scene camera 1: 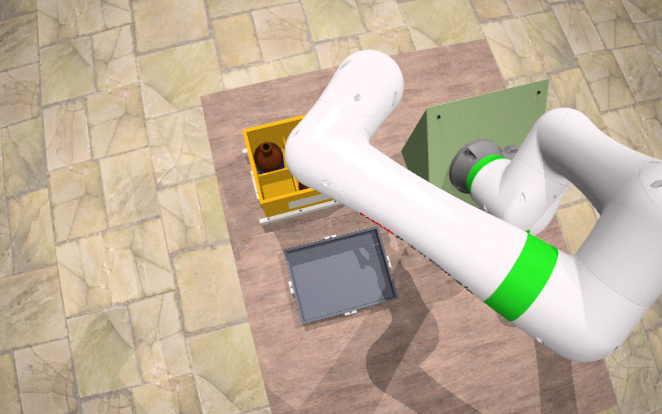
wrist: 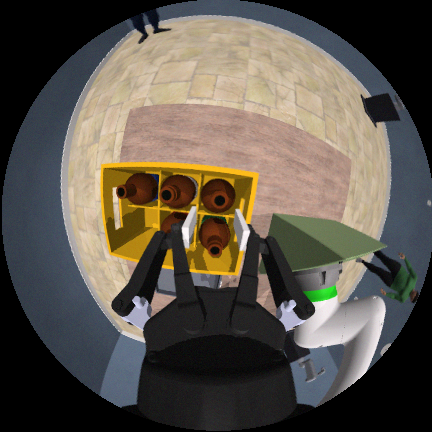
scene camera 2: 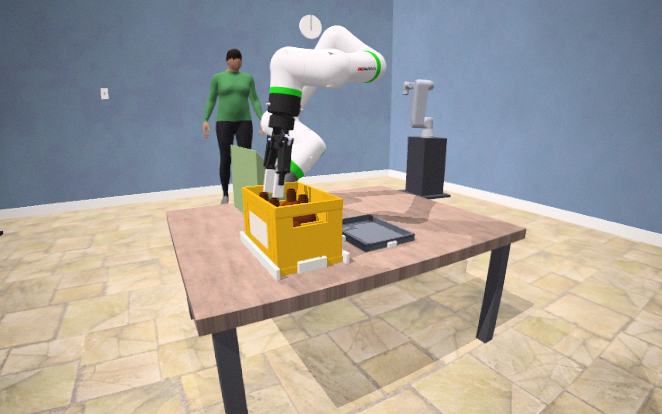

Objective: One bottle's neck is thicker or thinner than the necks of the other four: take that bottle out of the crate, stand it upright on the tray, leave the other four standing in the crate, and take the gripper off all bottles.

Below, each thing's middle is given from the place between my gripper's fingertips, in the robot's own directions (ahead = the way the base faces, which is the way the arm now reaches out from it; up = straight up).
Scene:
I see the dark grey tray [scene camera 1: 340,274] 3 cm ahead of my hand, 31 cm to the left of it and 14 cm below it.

